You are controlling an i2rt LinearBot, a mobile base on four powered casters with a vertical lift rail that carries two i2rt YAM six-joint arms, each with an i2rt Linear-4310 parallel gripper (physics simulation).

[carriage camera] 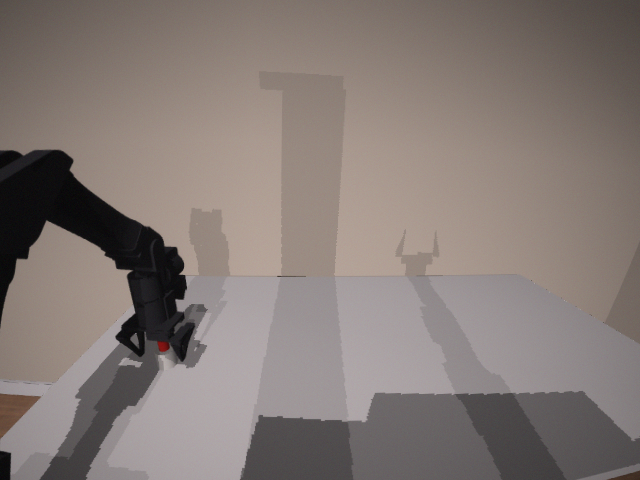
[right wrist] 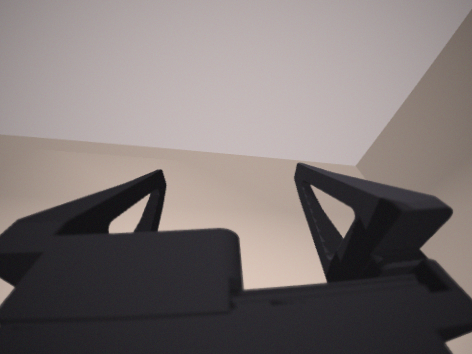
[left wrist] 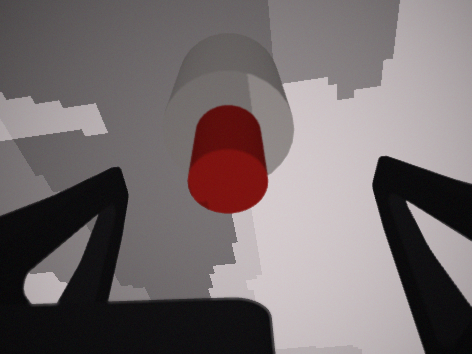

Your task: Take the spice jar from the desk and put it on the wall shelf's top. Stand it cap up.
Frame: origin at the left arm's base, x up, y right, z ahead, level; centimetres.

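Seen in the pictures: left gripper, fingertip midpoint: (carriage camera: 162, 357) (left wrist: 249, 175); right gripper, fingertip midpoint: (right wrist: 230, 173).
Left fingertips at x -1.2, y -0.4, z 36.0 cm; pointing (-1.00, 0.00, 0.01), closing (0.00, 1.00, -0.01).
A point is followed by its place in that frame.
The spice jar (carriage camera: 166, 358) {x -1.8, y 0.2, z 36.4 cm} (left wrist: 228, 165) {x 1.9, y -1.0, z 38.7 cm}, a pale grey cylinder with a narrower red cap, stands upright, cap up, on the white desk (carriage camera: 217, 392) {x -5.0, y 13.2, z 31.7 cm}. My left gripper (carriage camera: 161, 357) {x -1.2, y -0.4, z 36.0 cm} (left wrist: 249, 175) {x -1.2, y -0.4, z 36.0 cm} points down over the jar and is open, with the fingertips on either side of the red cap and apart from it. In the left wrist view the jar's body lies a little above the line between the fingertips. My right gripper (right wrist: 230, 173) {x 43.4, y 65.1, z 4.1 cm} is open with no thing between its fingers, pointing at the plain wall and ceiling. The wall shelf does not show in these views.
A beige wall (carriage camera: 465, 155) {x 44.0, y 85.9, z 97.1 cm} rises behind the desk's far edge and carries shadows of the robot. Wooden floor (carriage camera: 15, 410) {x -76.9, y -111.1, z 66.4 cm} shows beyond the desk's side at the lower left of the carriage view. The right wrist view shows the ceiling (right wrist: 200, 65) {x 166.7, y 47.2, z 24.1 cm} and a wall corner.
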